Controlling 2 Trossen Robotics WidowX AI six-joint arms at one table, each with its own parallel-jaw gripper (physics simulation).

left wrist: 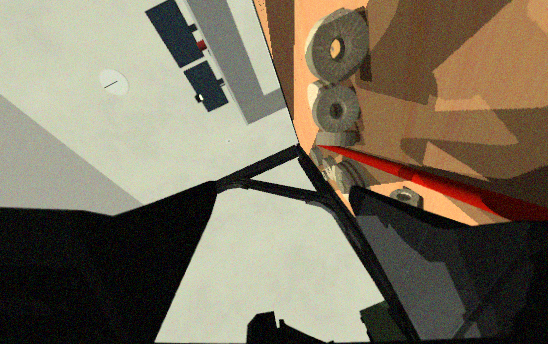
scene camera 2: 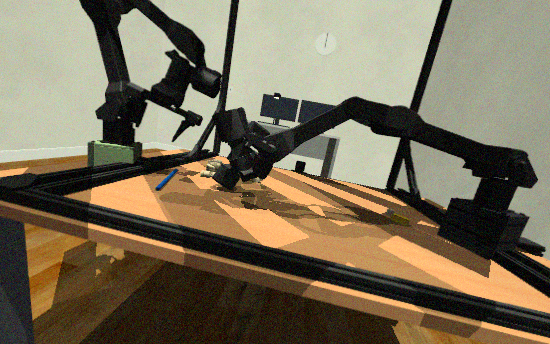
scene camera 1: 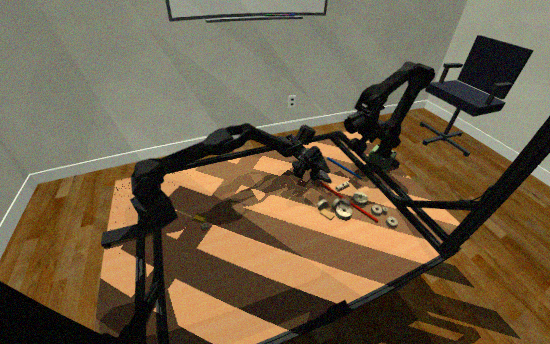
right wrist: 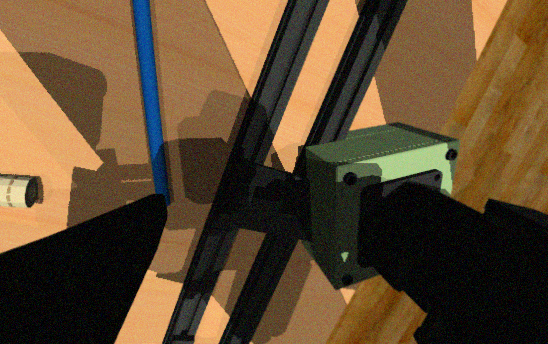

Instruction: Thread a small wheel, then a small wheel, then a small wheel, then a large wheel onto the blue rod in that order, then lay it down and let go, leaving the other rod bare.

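Frame: origin at the left arm's base, x ahead, y left, z up, level; millimetres.
Where they show: left gripper, between the fingertips: (left wrist: 284,190) (scene camera 1: 330,177); right gripper, between the fingertips: (scene camera 2: 155,134) (scene camera 1: 364,149) (right wrist: 278,204); left arm's base, origin of its link: (scene camera 2: 488,206) (scene camera 1: 149,199); right arm's base, origin of its link: (scene camera 2: 118,142) (scene camera 1: 383,152).
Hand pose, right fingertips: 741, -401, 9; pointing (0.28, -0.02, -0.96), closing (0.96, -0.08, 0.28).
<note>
Things, the pixels of their top centre, and the offset from my right fingertips, as dx, dy, dz. "spot": a spot on its surface instead.
- blue rod, centre of its top: (right wrist: 147,71) (scene camera 2: 168,176) (scene camera 1: 344,166) -46, +52, -99
- grey cylinder, centre of its top: (scene camera 2: 211,171) (scene camera 1: 342,184) -159, -3, -90
- tan block, a spot on its surface: (scene camera 1: 327,214) spot: -323, -34, -100
- yellow block, centre of its top: (scene camera 2: 400,216) (scene camera 1: 200,216) -639, +284, -93
The blue rod (scene camera 1: 343,168) (scene camera 2: 166,179) (right wrist: 150,102) lies bare on the table near the right arm's base. The red rod (scene camera 1: 350,203) (left wrist: 392,167) lies bare among several grey wheels. A large wheel (scene camera 1: 344,211) and another large wheel (scene camera 1: 360,197) lie on either side of it, with small wheels (scene camera 1: 322,204) (scene camera 1: 377,209) (scene camera 1: 392,221) around them. Two wheels (left wrist: 337,48) (left wrist: 335,109) show in the left wrist view. My left gripper (scene camera 1: 312,177) (scene camera 2: 236,174) (left wrist: 284,190) is open and empty, low by the red rod's far end. My right gripper (scene camera 1: 359,145) (scene camera 2: 185,126) (right wrist: 278,204) is open and empty, raised above the blue rod's end.
A black frame rail (scene camera 1: 403,201) (right wrist: 262,112) runs along the table's edge by the green arm base (right wrist: 375,177) (scene camera 2: 116,153). A grey cylinder (scene camera 1: 342,185) and a tan block (scene camera 1: 327,214) lie among the wheels. A yellow block (scene camera 1: 199,218) (scene camera 2: 398,218) lies far off.
</note>
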